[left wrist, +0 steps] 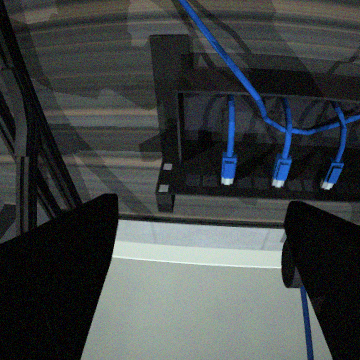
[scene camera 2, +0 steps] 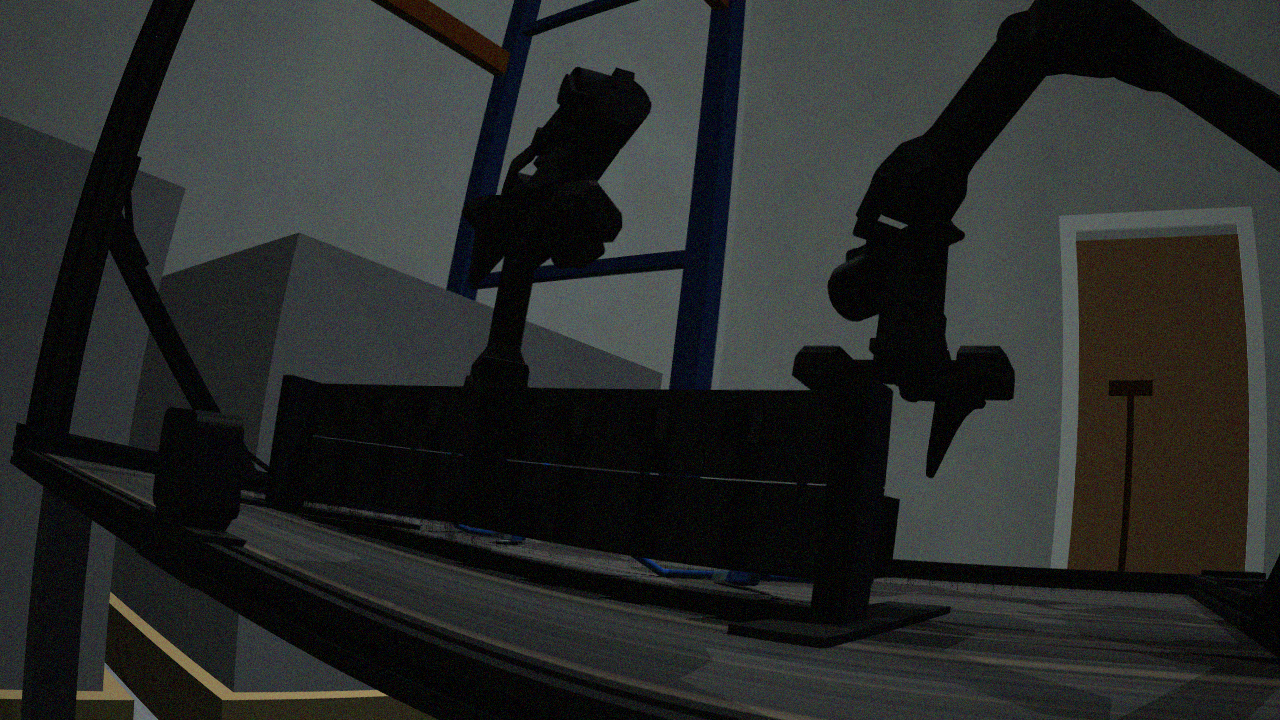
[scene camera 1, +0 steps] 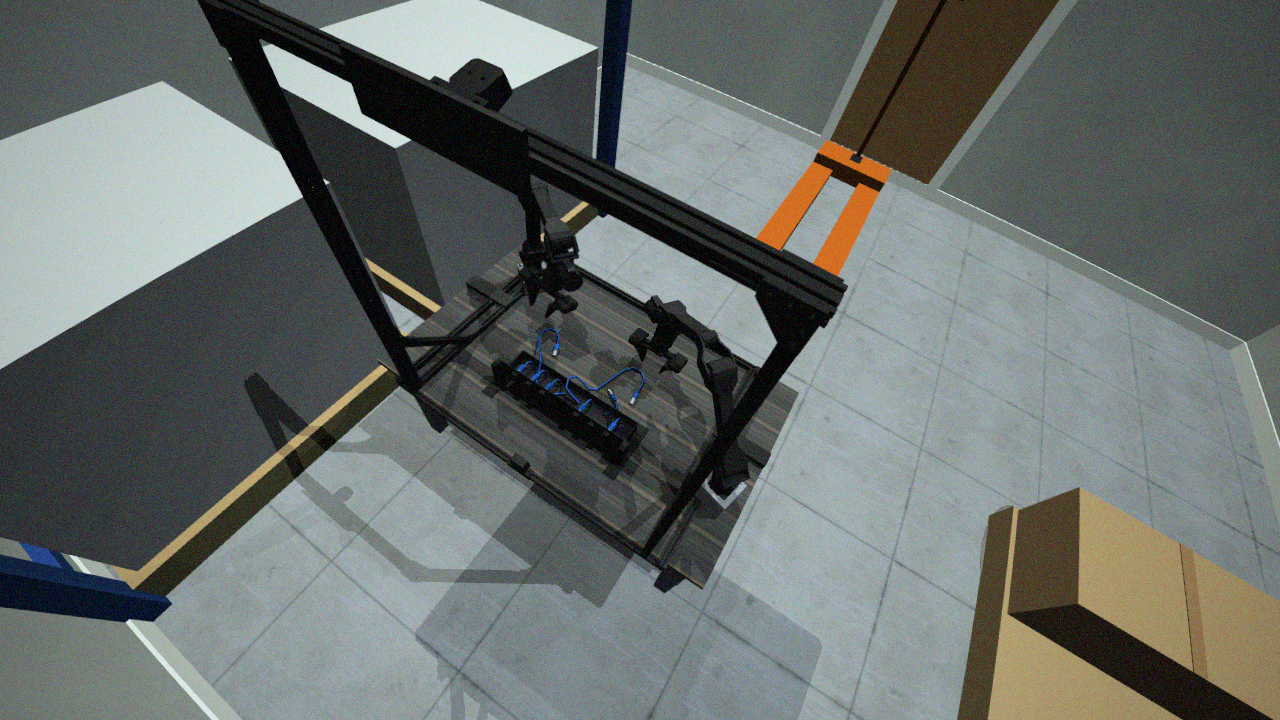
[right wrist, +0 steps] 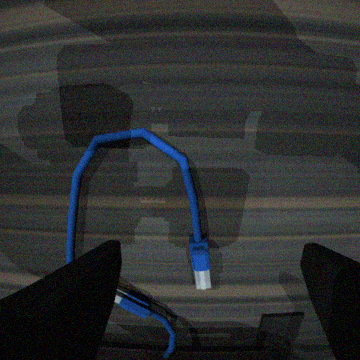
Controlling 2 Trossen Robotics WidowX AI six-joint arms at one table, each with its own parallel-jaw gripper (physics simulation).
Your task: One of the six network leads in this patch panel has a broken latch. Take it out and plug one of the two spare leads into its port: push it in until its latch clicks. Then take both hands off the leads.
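Frame: origin at the left arm's base, x back, y up, z left, level; metres.
Seen in the pictures: left gripper, between the fingertips: (left wrist: 204, 210) (scene camera 2: 490, 282) (scene camera 1: 538, 311); right gripper, between the fingertips: (scene camera 2: 889, 474) (scene camera 1: 651, 366) (right wrist: 213, 254); right arm's base, origin of its link: (scene camera 1: 722, 484).
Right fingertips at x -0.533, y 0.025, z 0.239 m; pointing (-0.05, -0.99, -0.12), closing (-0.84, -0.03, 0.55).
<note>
Offsets run from my right fingertips to a thing's top centre. "spot": to the spot under its first point.
The black patch panel {dx -0.017, dy +0.015, dz -0.293 m} (scene camera 1: 563, 413) (scene camera 2: 572, 429) (left wrist: 170, 65) stands on the table. Blue leads sit in its ports, several {dx +0.116, dy +0.001, dz -0.398 m} (left wrist: 229, 167) showing in the left wrist view. Loose blue leads lie behind it: one plug {spot: dx +0.204, dy -0.082, dz -0.261 m} (scene camera 1: 554, 351) at the left, another {spot: dx -0.055, dy -0.087, dz -0.074 m} (scene camera 1: 633, 400) (right wrist: 201, 265) at the right. A third plug {spot: dx -0.017, dy -0.078, dz -0.133 m} (scene camera 1: 612, 394) (right wrist: 132, 305) lies close to the panel, its cord curling back towards it. Latch condition is too small to tell. My left gripper (scene camera 1: 543, 307) (left wrist: 204, 210) is open and empty, behind the panel's left end. My right gripper (scene camera 1: 651, 360) (right wrist: 213, 254) is open above the right loose plug, touching nothing.
A black gantry frame (scene camera 1: 299, 179) surrounds the striped dark table (scene camera 1: 572, 501). In the left wrist view a blue cord {spot: dx +0.185, dy -0.034, dz -0.314 m} (left wrist: 225, 57) crosses over the panel. Large grey cabinets (scene camera 1: 134, 268), an orange pallet jack (scene camera 1: 792, 210) and cardboard boxes (scene camera 1: 1127, 573) stand around.
</note>
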